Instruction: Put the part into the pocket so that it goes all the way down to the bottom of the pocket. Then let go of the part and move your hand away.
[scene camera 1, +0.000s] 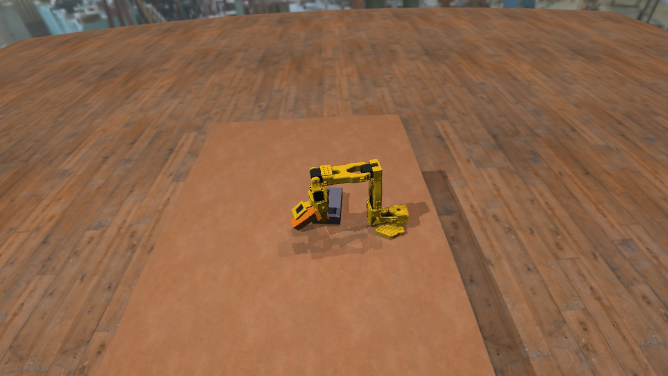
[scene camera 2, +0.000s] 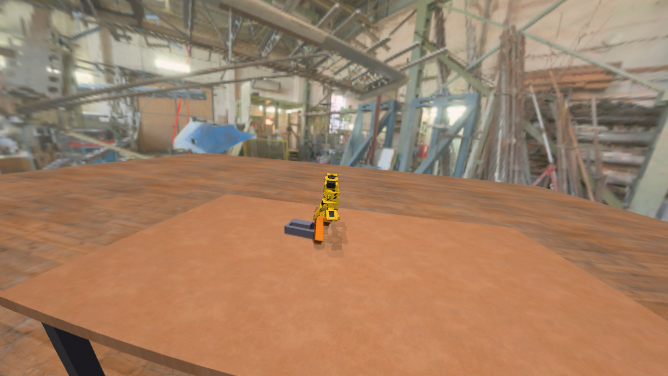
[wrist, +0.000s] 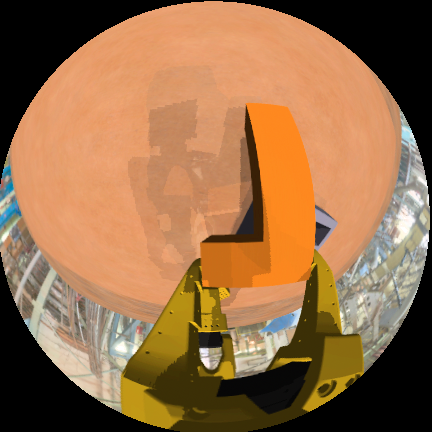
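Where they show: hand, its tool point: (scene camera 1: 323, 219) (scene camera 2: 330, 220) (wrist: 204, 264); arm's base, origin of its link: (scene camera 1: 382, 226).
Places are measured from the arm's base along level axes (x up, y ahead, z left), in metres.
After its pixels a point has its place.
Note:
The orange L-shaped part (scene camera 1: 303, 220) {x 0.055, y 0.245, z 0.012 m} (scene camera 2: 319, 231) {x 0.056, y 0.252, z 0.000 m} (wrist: 287, 190) {x 0.070, y 0.232, z -0.002 m} is held with its long leg reaching beyond the jaws and tilted downward in scene view 1. My gripper (scene camera 1: 312, 214) {x 0.076, y 0.182, z 0.030 m} (scene camera 2: 326, 219) {x 0.076, y 0.182, z 0.030 m} (wrist: 257, 262) is shut on it, one jaw on each side of its short-leg end. The dark grey pocket block (scene camera 1: 336, 198) {x 0.036, y 0.141, z -0.099 m} (scene camera 2: 298, 231) {x 0.023, y 0.215, z -0.097 m} (wrist: 328, 219) {x 0.036, y 0.208, z -0.125 m} lies on the table, behind and right of the part in scene view 1. In scene view 2 the part stands in front of the block's right end and hides it. The part is outside the pocket; whether it touches the block I cannot tell.
The yellow arm base (scene camera 1: 392, 216) {x 0.060, y -0.024, z 0.017 m} stands right of the block in scene view 1, and the upper arm reaches over toward the block. The brown table top (scene camera 1: 280, 310) {x 0.000, y 0.300, z 0.272 m} (scene camera 2: 425, 300) {x 0.000, y 0.470, z 0.352 m} carries the arm's shadows in front of the block and part.

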